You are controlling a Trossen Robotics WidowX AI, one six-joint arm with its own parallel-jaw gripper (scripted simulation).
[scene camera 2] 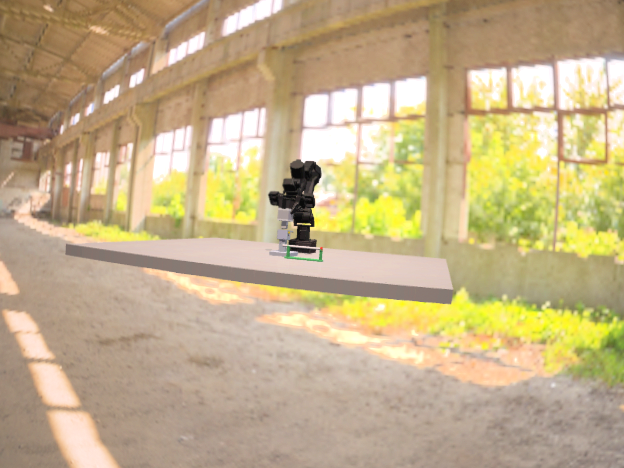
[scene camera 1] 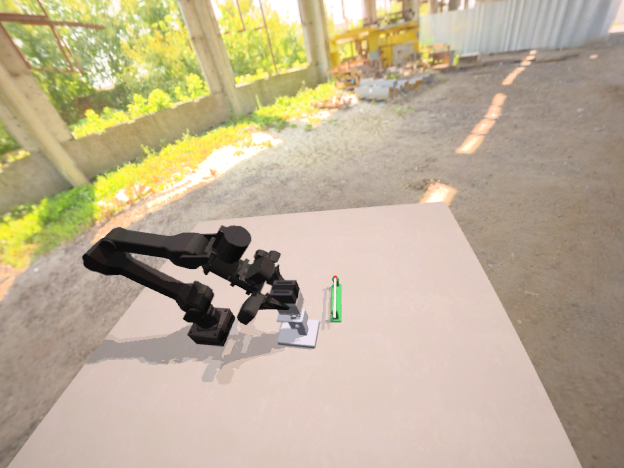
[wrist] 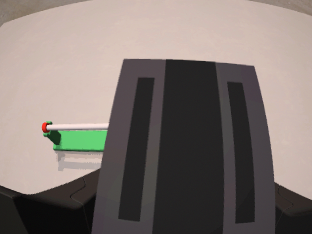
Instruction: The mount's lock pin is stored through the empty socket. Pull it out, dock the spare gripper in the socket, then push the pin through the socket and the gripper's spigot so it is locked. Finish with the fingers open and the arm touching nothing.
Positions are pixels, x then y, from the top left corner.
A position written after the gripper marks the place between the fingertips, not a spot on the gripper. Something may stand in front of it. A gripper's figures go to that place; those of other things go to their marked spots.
Labels:
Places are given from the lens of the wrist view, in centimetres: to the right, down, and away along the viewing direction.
gripper (wrist: 180, 167): 1, 2, 10
spare gripper (wrist: 186, 139): 1, 1, 5
green cradle (wrist: 85, 140): -10, 4, 28
The marked spots on the green cradle and the spare gripper are 26 cm apart.

